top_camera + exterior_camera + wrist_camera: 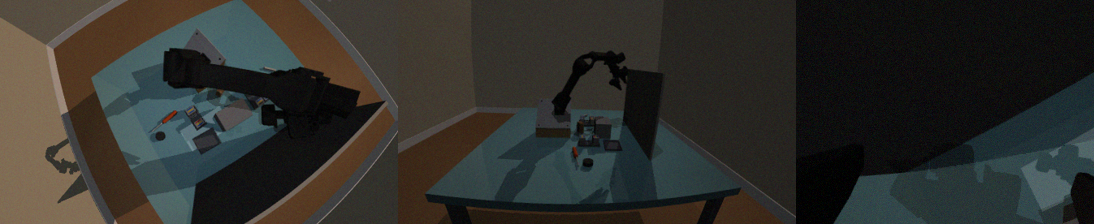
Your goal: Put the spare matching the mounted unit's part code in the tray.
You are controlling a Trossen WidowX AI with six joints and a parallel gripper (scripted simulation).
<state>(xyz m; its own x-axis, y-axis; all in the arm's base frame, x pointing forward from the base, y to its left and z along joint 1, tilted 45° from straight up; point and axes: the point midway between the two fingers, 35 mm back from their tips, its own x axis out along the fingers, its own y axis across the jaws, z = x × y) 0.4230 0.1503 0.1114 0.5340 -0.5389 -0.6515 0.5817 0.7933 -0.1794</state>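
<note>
Now: the spare unit 110 mm behind my gripper tip, 110 mm to the left of it and 280 mm below it. The rest, counted from my gripper tip: tall dark panel: 80 mm ahead, 90 mm to the right, 100 mm below; brown cardboard box: 290 mm behind, 20 mm to the right, 290 mm below; dark-rimmed tray: 120 mm behind, 240 mm to the right, 320 mm below.
</note>
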